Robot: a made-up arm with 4 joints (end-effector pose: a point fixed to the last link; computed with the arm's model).
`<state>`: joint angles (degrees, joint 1 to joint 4).
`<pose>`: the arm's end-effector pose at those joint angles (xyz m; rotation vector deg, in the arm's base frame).
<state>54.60 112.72 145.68 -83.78</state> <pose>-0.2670 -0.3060 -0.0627 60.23 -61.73 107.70</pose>
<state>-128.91 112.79 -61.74 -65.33</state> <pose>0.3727 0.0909 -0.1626 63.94 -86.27 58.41</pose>
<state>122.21 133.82 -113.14 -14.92</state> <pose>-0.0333 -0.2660 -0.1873 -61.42 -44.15 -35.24</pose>
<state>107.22 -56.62 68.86 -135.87</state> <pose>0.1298 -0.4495 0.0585 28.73 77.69 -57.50</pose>
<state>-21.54 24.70 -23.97 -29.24</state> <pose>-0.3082 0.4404 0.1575 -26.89 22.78 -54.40</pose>
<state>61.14 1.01 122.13 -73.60</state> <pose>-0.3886 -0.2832 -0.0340 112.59 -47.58 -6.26</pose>
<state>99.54 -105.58 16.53 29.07</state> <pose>0.1055 -0.5942 -0.0062 102.36 56.60 72.23</pose>
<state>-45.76 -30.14 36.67 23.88</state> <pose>-0.3306 0.5181 0.0438 3.48 -46.53 -30.31</pose>
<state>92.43 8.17 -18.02 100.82</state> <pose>-0.0232 -0.4953 0.2336 9.93 -27.22 -165.71</pose>
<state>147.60 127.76 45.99 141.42</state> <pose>0.3005 -0.4790 0.0425 111.45 29.54 6.87</pose>
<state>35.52 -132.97 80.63 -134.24</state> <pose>-0.4110 -0.2428 -0.0678 -49.79 -104.93 96.19</pose>
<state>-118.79 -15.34 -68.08 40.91</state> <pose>0.1953 0.2916 0.2974 72.59 -1.42 -58.79</pose>
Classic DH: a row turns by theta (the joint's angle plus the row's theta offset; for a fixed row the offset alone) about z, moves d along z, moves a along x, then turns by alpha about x. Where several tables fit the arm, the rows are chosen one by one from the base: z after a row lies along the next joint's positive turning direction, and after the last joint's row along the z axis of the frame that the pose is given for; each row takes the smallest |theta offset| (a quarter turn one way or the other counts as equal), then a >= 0, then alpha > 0; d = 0 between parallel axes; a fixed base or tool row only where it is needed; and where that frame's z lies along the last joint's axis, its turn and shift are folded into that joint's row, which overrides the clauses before.
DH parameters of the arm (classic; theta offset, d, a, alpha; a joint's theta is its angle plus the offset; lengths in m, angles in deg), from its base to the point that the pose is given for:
joint 1: 90 -0.0009 0.1095 -90
joint 2: -90 0.37 0.0683 90
joint 3: 90 0.0045 0.1029 90
joint 4: -44.68 0 0.1126 0
tool (fixed): -135.32 0.1086 0 0

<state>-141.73 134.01 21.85 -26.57</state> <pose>0.4997 0.2376 -0.1559 -87.03 115.06 -57.87</pose>
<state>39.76 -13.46 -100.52 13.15</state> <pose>-0.2420 -0.0640 0.2491 -14.08 104.08 49.76</pose>
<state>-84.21 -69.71 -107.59 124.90</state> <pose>-0.0957 0.2211 -0.0566 84.82 -75.22 91.66</pose>
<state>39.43 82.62 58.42 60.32</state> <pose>-0.4749 -0.3250 0.0266 -102.71 -41.54 115.02</pose>
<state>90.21 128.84 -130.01 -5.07</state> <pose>-0.1614 -0.1745 -0.1478 -70.02 -2.30 -61.39</pose>
